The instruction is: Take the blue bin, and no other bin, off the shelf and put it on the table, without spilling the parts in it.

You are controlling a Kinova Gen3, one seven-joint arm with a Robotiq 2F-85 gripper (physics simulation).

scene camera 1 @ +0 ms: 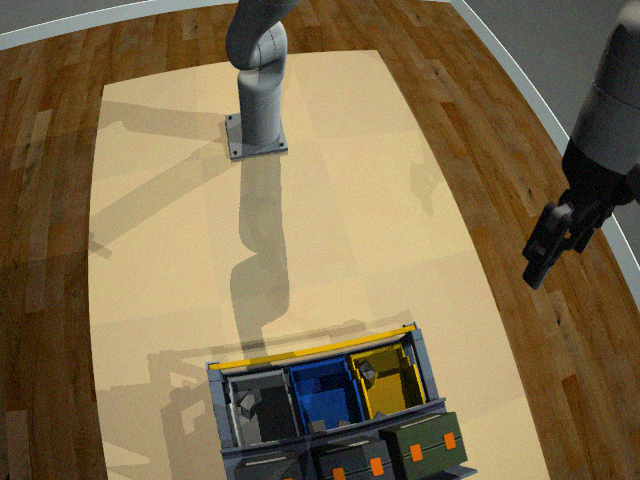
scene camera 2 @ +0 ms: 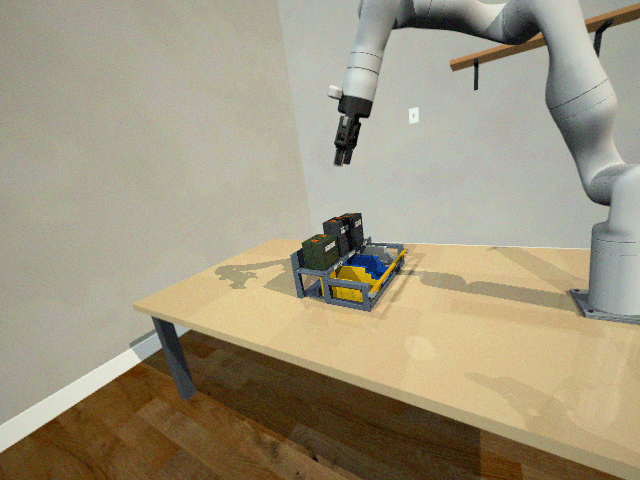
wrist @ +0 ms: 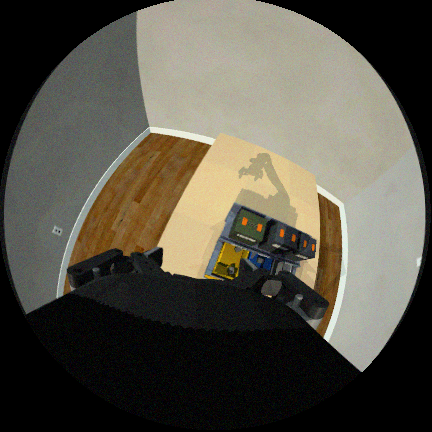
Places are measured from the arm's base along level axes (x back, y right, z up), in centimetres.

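Pixels of known places: gripper, fingertip midpoint: [scene camera 1: 554, 264] [scene camera 2: 341, 165] [wrist: 200, 262]; arm's base, origin of the base link: [scene camera 1: 261, 131] [scene camera 2: 615, 305].
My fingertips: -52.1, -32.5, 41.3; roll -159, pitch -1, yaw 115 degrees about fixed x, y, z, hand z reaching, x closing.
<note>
For each thing: its middle in the pictures, then the offset to it from my fingertips, as dx, dy, dz. "spot": a spot on its surface instead. Level surfaces: height alone.
- blue bin, body centre: [scene camera 1: 327, 406] [scene camera 2: 363, 269] [wrist: 255, 265] -10.9, +20.5, -38.3
- shelf, surface spot: [scene camera 2: 347, 283] [wrist: 211, 257] spot: -4.6, +2.4, -34.3
- table, its level: dz -42.7
- yellow bin, body centre: [scene camera 1: 387, 392] [scene camera 2: 350, 283] [wrist: 231, 257] -9.1, +9.4, -38.3
- grey bin, body centre: [scene camera 1: 264, 419] [scene camera 2: 374, 258] [wrist: 276, 271] -12.9, +31.5, -38.3
- green case, body centre: [scene camera 1: 421, 445] [scene camera 2: 321, 251] [wrist: 246, 228] -18.8, +7.7, -27.7
The blue bin [scene camera 1: 330, 400] [scene camera 2: 364, 265] [wrist: 262, 260] stands in the middle place of the low front row of the shelf [scene camera 1: 310, 353] [scene camera 2: 347, 283] [wrist: 215, 255], behind its yellow front bar. In scene camera 1 a few grey parts show at its end near the cases. The shelf stands on the table [scene camera 1: 361, 206] [scene camera 2: 310, 335] [wrist: 200, 200]. My gripper [scene camera 1: 558, 263] [scene camera 2: 343, 161] [wrist: 200, 262] is open and empty, pointing down, high above the table and well apart from the bin. In the wrist view a finger partly hides the blue bin.
A yellow bin [scene camera 1: 395, 395] [scene camera 2: 348, 291] and a grey bin [scene camera 1: 276, 413] [scene camera 2: 379, 253] flank the blue one, close beside it. On the shelf's raised back level stand a green case [scene camera 1: 429, 439] [scene camera 2: 320, 251] [wrist: 250, 225] and two dark cases. A wooden wall shelf [scene camera 2: 506, 51] hangs behind the arm.
</note>
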